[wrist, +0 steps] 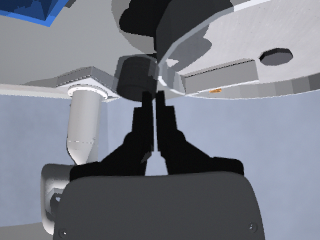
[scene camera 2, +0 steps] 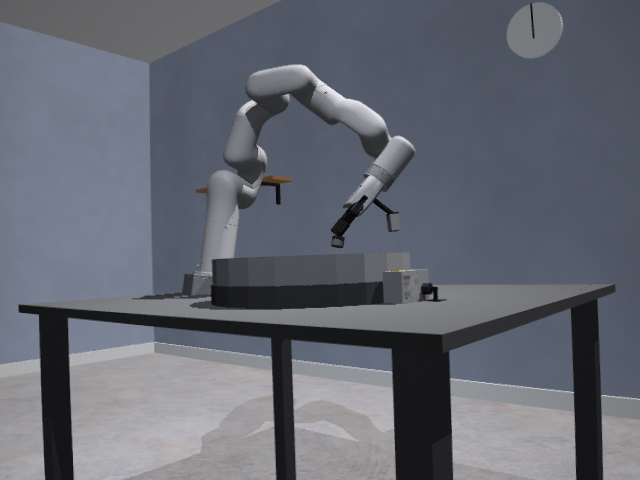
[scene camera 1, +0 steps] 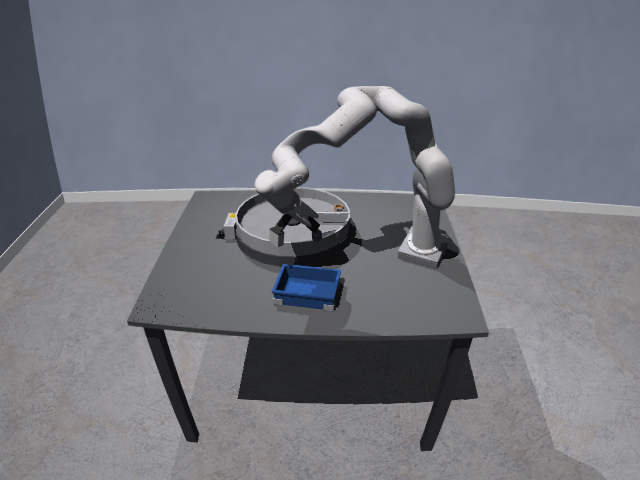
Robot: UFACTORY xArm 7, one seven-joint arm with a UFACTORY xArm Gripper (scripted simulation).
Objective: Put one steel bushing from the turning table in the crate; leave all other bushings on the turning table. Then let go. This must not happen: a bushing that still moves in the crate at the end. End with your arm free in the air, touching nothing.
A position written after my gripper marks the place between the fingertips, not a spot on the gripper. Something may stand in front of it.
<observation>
In view: my gripper [scene camera 2: 335, 234], a grey steel bushing [wrist: 136, 71], a blue crate [scene camera 1: 304, 279] and a turning table [scene camera 1: 257, 220].
My gripper shows as well in the wrist view [wrist: 154, 104] and in scene camera 1 [scene camera 1: 315, 228].
</observation>
